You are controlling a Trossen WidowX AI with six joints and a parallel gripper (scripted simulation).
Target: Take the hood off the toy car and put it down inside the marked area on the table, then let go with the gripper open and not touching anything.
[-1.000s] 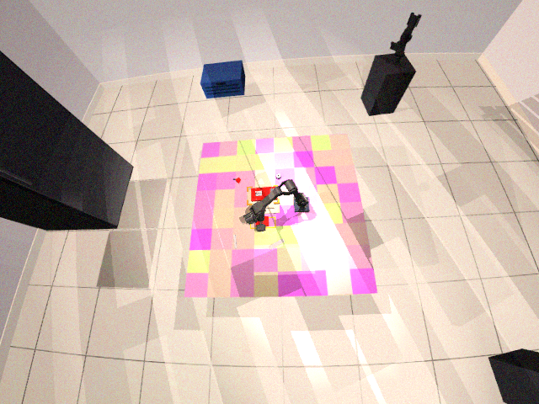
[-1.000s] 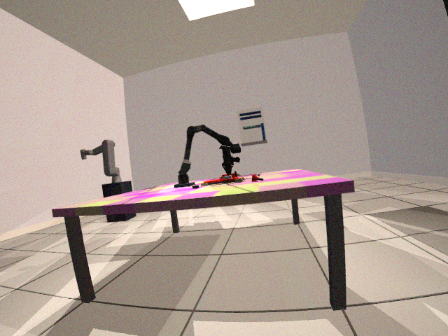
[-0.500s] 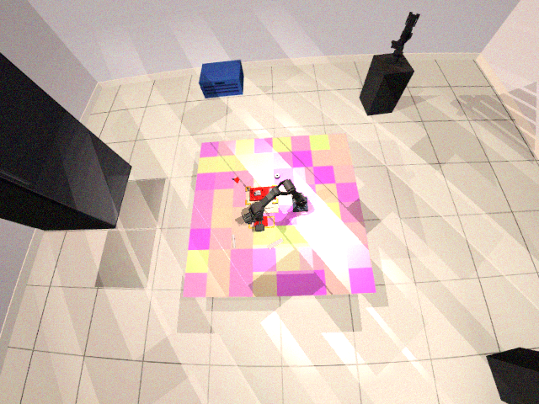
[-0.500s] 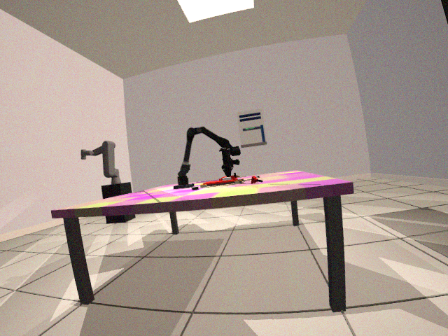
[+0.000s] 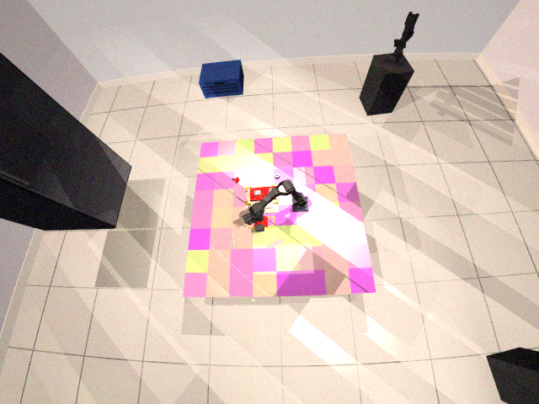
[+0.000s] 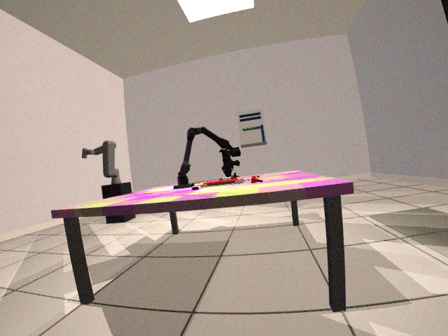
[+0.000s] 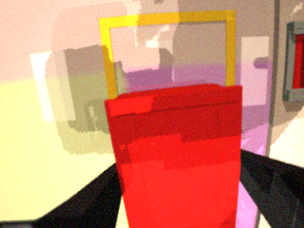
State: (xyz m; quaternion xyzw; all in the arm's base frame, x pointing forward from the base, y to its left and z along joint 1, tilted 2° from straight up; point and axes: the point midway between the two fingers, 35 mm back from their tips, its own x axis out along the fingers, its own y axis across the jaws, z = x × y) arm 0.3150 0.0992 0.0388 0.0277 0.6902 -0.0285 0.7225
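The red hood lies 10 mm above my gripper tip.
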